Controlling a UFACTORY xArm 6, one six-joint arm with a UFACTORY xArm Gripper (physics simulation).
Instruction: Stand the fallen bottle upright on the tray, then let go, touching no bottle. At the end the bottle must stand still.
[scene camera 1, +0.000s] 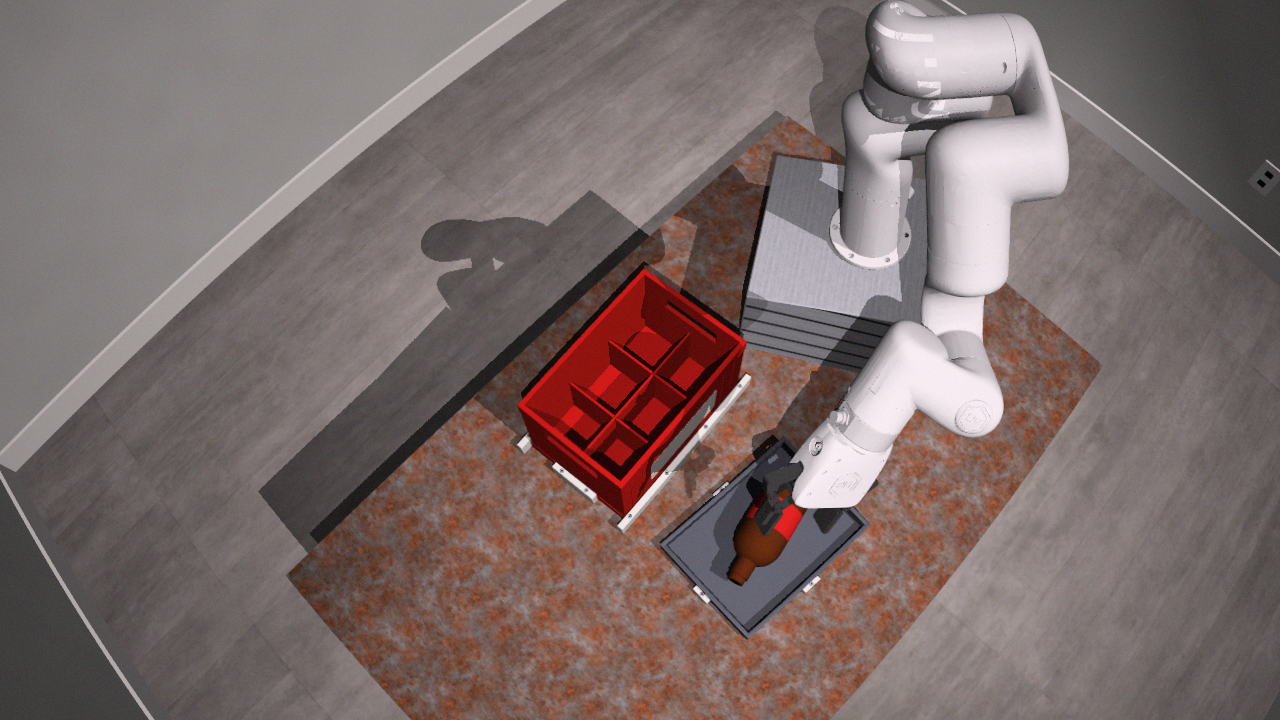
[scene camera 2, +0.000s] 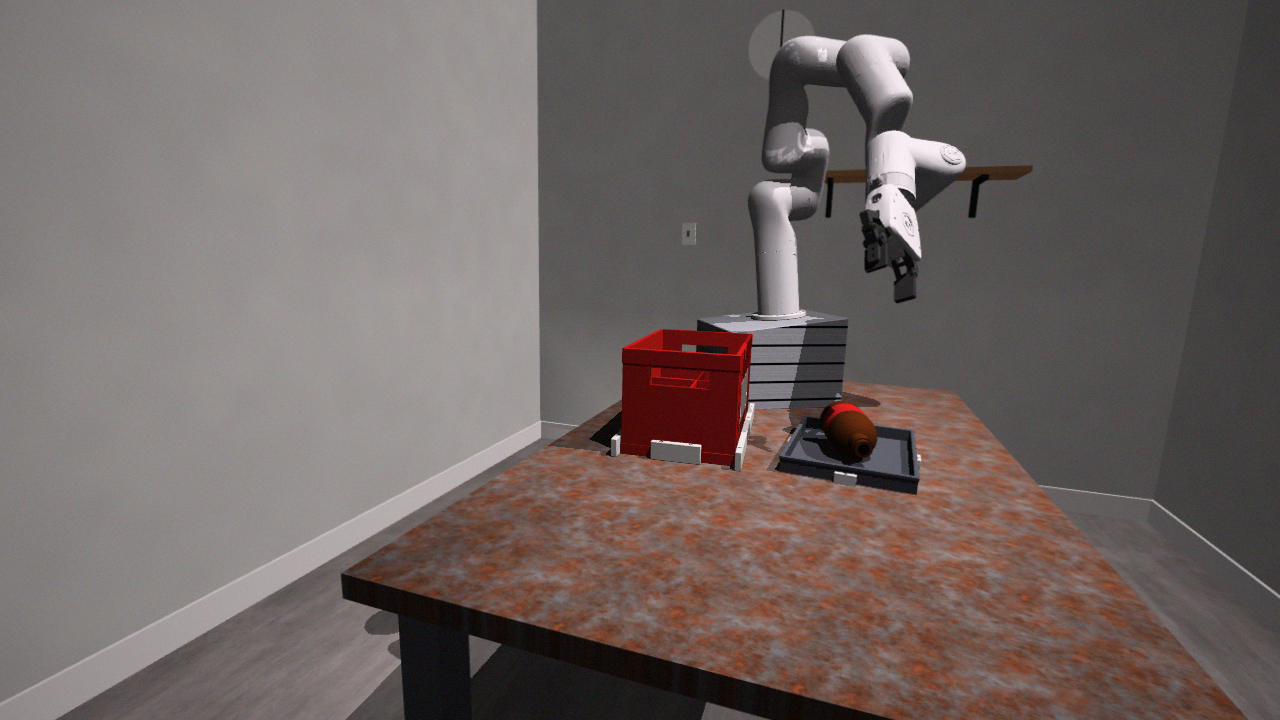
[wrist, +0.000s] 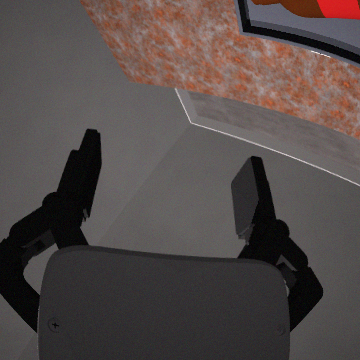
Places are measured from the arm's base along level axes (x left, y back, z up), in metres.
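Where they show: gripper, fingertip midpoint: (scene camera 1: 790, 525) (scene camera 2: 890, 285) (wrist: 172, 157); arm's base, link origin: (scene camera 1: 870, 234) (scene camera 2: 778, 316).
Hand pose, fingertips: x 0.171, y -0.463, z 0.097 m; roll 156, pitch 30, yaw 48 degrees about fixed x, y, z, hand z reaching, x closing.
Observation:
Things, the pixels of their top centre, and the offset from my fingertips.
- brown bottle, top centre: (scene camera 1: 764, 531) (scene camera 2: 853, 412) dx -0.032, dy +0.029, dz -0.206 m
- tall red crate, top centre: (scene camera 1: 633, 373) (scene camera 2: 694, 340) dx -0.304, dy +0.067, dz -0.110 m
The brown bottle (scene camera 1: 760, 544) (scene camera 2: 848, 431) (wrist: 300, 7) with a red label lies on its side in the dark grey tray (scene camera 1: 744, 613) (scene camera 2: 895, 454) (wrist: 310, 27). Its neck points to the lower left in scene camera 1 and toward the viewer in scene camera 2. My gripper (scene camera 1: 799, 521) (scene camera 2: 890, 274) (wrist: 172, 157) is open and empty, high above the tray and tilted. It does not touch the bottle. In scene camera 1 the gripper covers the bottle's base end. In the wrist view part of the bottle shows at the top right edge.
A tall red crate (scene camera 1: 572, 454) (scene camera 2: 680, 411) with empty compartments stands beside the tray, with white rails (scene camera 1: 684, 454) (scene camera 2: 675, 451) along its foot. The arm's grey ribbed pedestal (scene camera 1: 792, 232) (scene camera 2: 796, 368) stands behind them. Small white blocks (scene camera 1: 701, 593) (scene camera 2: 844, 479) edge the tray.

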